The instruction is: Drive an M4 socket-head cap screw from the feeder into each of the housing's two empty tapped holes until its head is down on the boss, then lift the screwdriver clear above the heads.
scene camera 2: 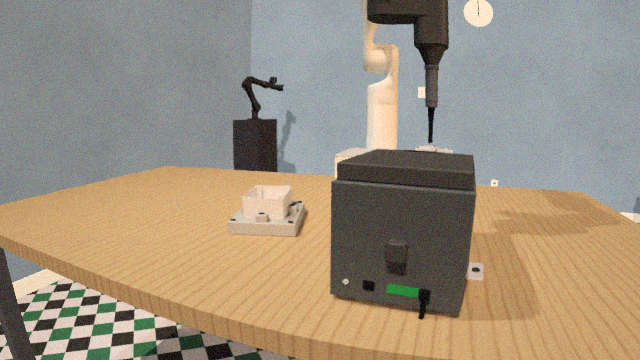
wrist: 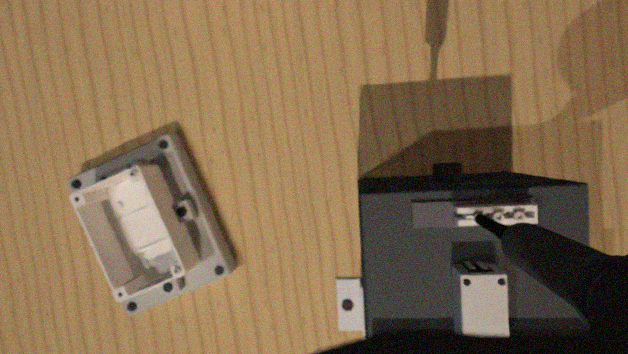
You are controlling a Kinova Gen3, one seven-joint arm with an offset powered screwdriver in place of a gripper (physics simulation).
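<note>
The screwdriver [scene camera 2: 430, 142] [wrist: 479, 218] points straight down with its bit tip a little above the dark screw feeder [scene camera 2: 400, 225] [wrist: 410, 260]. In the wrist view the tip overlaps the left part of the pale screw rail [wrist: 534, 214], where a few screw heads show. No screw can be made out on the bit, so I read it as open. The housing, a pale open box [scene camera 2: 266, 206] [wrist: 95, 245], stands on a grey base [scene camera 2: 262, 228] [wrist: 200, 278], left of the feeder and turned at an angle. Small dark holes or screws mark its corners; which are empty is too blurred to tell.
A white block [wrist: 484, 305] with dark fasteners stands on the feeder near the rail. A small pale tab [scene camera 2: 475, 271] [wrist: 351, 316] with a dark screw sits at the feeder's side. The wooden table [scene camera 2: 150, 215] [wrist: 280, 125] carries everything; a dark pedestal [scene camera 2: 255, 145] with a small arm stands beyond it.
</note>
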